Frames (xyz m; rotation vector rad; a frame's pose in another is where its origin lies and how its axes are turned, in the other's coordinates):
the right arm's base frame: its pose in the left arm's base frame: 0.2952 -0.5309 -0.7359 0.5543 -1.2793 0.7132
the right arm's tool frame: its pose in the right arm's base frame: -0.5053 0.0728 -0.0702 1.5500 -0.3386 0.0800
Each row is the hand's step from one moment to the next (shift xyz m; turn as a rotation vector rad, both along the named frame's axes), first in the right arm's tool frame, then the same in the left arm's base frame.
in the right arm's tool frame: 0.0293 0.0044 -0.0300 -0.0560 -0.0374 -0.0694
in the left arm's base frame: -0.0226 0.0130 0.0331 -0.0283 0.0818 -0.0432
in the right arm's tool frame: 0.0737 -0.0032 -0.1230 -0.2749 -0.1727 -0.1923
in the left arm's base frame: -0.0814 0.0752 0.0910 -0.0393 0.2932 -0.2342
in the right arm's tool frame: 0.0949 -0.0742 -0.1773 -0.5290 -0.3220 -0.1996
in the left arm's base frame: -0.0703 0.1604 0.1236 0.0404 0.4415 -0.4763
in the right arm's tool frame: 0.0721 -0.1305 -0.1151 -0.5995 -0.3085 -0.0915
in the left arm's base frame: 0.0118 0.1622 0.0950 0.1042 0.3684 -0.5625
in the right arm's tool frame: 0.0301 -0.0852 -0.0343 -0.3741 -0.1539 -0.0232
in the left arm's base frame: 0.0360 0.0807 0.0393 0.0629 0.1790 -0.3580
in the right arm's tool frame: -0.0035 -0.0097 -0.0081 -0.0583 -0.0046 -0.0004
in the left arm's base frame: 0.0006 0.0130 -0.0018 -0.0012 0.0117 -0.0573
